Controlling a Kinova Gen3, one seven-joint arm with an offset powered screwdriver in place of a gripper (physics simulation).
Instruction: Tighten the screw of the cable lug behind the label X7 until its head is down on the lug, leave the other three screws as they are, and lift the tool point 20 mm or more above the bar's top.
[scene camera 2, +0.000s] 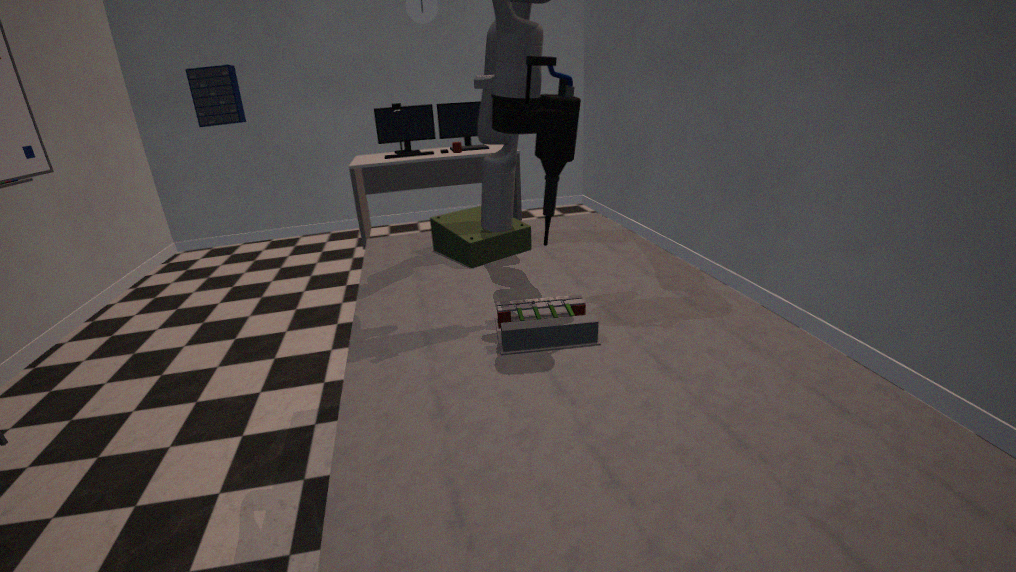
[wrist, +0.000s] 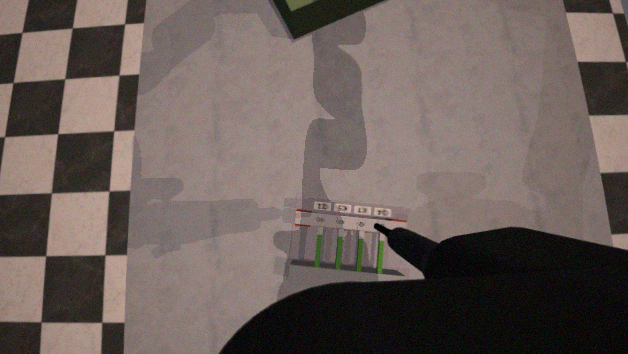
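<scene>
I am looking at a grey panel (wrist: 301, 273), and in my other view of it, the panel (scene camera 2: 511, 324) shows me the same spot.
</scene>
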